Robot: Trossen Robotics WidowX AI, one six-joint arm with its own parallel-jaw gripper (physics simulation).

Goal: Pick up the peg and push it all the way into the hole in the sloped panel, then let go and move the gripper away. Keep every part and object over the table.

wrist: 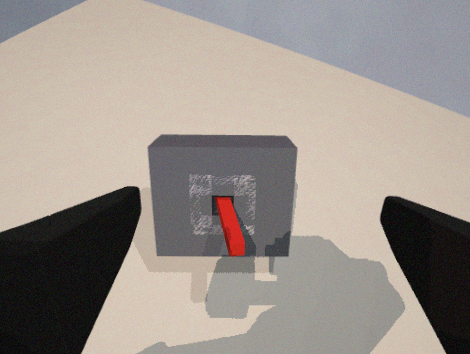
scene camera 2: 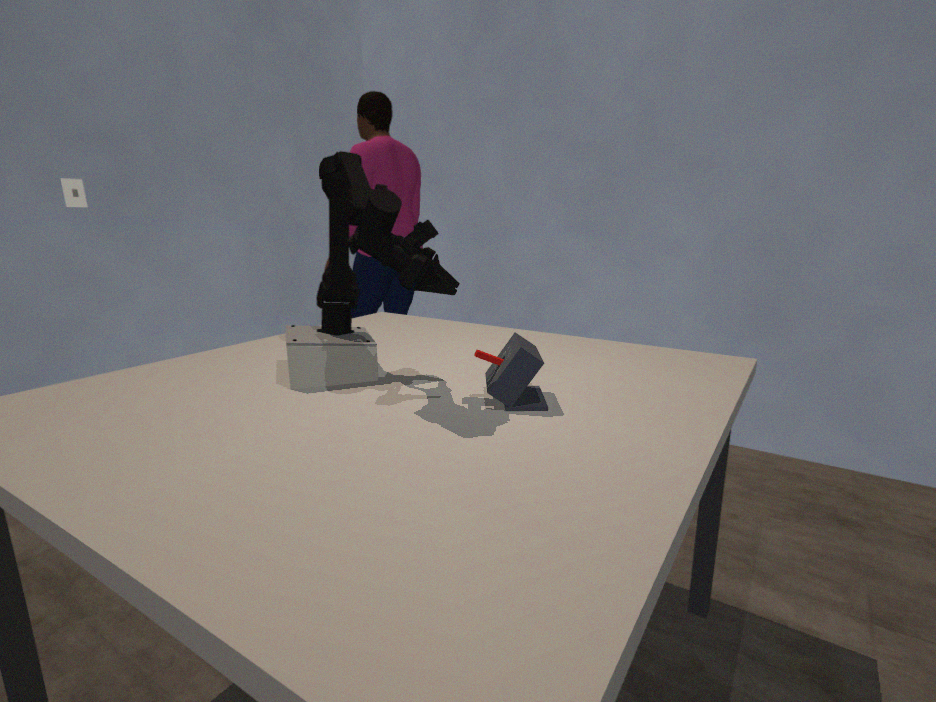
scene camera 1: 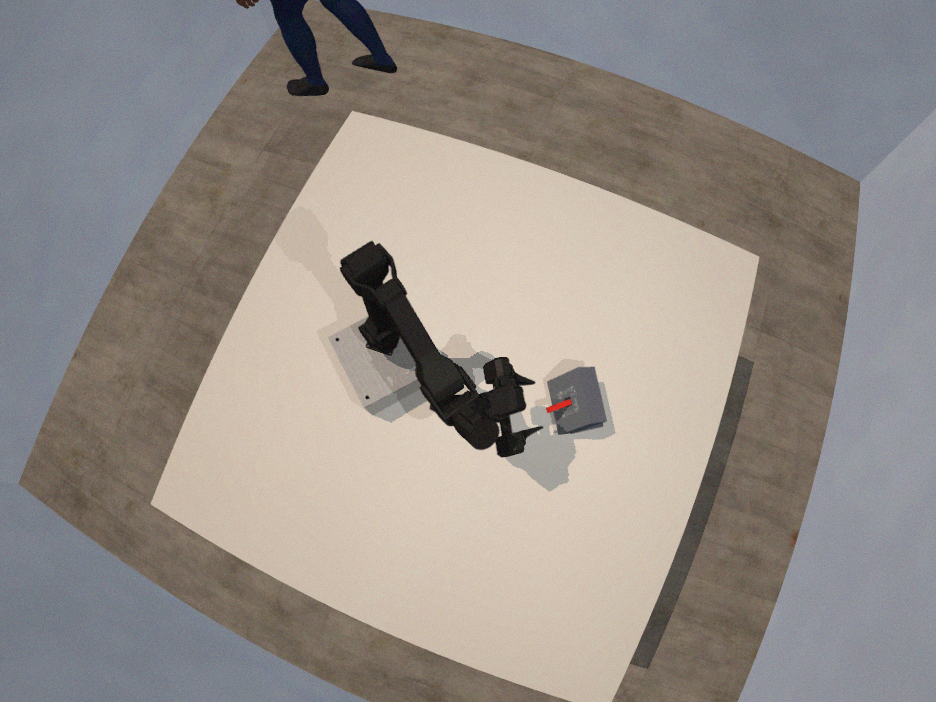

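Where they show: gripper, fingertip midpoint: [wrist: 262, 203] [scene camera 2: 457, 289] [scene camera 1: 538, 405]; arm's base, origin of the base link: [scene camera 2: 335, 331] [scene camera 1: 383, 339].
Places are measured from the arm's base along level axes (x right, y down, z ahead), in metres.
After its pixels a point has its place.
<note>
A red square peg [scene camera 1: 559, 406] @[x 0.029, y -0.002, z 0.430 m] [scene camera 2: 488, 356] @[x 0.035, y -0.001, z 0.430 m] [wrist: 231, 230] @[x 0.033, y -0.007, z 0.420 m] stands with one end in the square hole of the grey sloped panel [scene camera 1: 591, 392] @[x -0.019, y -0.019, z 0.490 m] [scene camera 2: 520, 371] @[x 0.051, y 0.015, z 0.506 m] [wrist: 175, 200] @[x -0.030, y 0.009, z 0.429 m]. A good length of the peg sticks out of the face, and it sits askew in the hole, with dark gaps beside it in the wrist view. How deep its inner end reaches is hidden. My gripper [scene camera 1: 537, 405] @[x 0.067, y -0.135, z 0.379 m] [scene camera 2: 457, 287] @[x 0.067, y -0.135, z 0.379 m] [wrist: 262, 203] @[x 0.067, y -0.135, z 0.379 m] is open and empty, above the table and back from the peg's outer end. In the wrist view its fingers stand wide on either side of the panel.
The arm's base stands on a light grey block [scene camera 1: 378, 377] @[x 0.090, y -0.005, z 0.022 m] [scene camera 2: 309, 366] @[x 0.135, y 0.046, z 0.045 m] on the pale table [scene camera 1: 423, 544] @[x 0.424, y 0.095, z 0.232 m] [scene camera 2: 378, 513] @[x 0.465, y 0.095, z 0.488 m]. The table's edge runs beyond the panel. A person [scene camera 1: 298, 45] [scene camera 2: 389, 173] stands on the floor past the table.
</note>
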